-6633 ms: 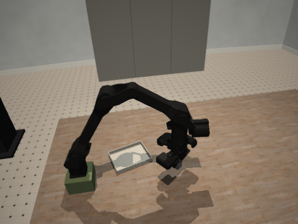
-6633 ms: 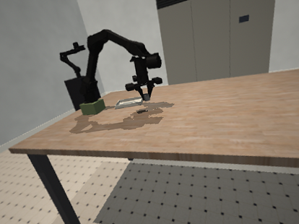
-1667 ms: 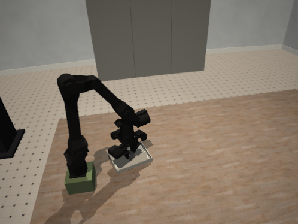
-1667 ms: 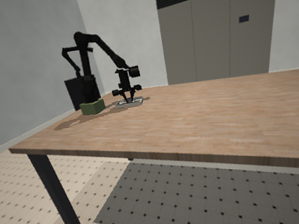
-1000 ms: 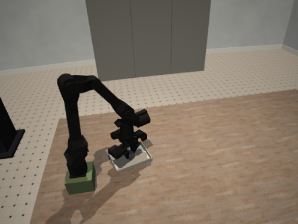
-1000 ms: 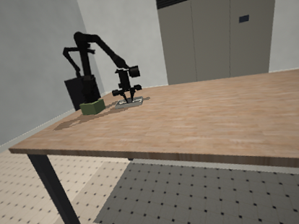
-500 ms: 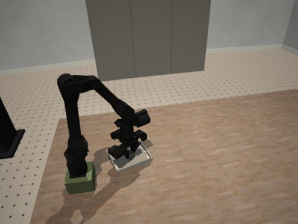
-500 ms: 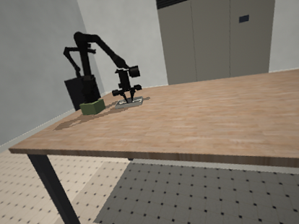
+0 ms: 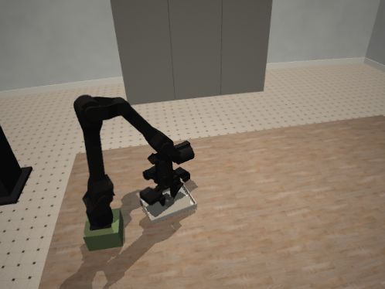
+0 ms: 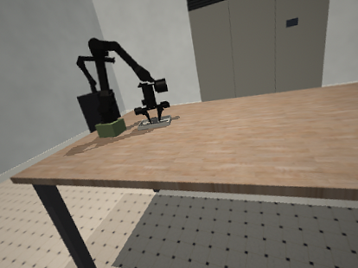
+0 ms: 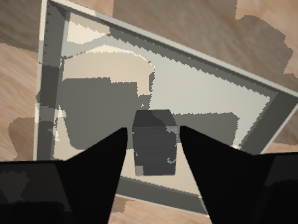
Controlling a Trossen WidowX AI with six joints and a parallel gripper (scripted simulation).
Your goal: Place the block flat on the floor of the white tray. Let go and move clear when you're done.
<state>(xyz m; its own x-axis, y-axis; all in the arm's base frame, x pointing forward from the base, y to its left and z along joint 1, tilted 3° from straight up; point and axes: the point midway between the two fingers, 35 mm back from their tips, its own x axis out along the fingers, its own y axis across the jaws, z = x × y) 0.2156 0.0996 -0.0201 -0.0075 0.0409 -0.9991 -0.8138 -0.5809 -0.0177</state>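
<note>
The grey block is 20 mm below my hand. From my hand the other things lie so: white tray (30 mm below).
</note>
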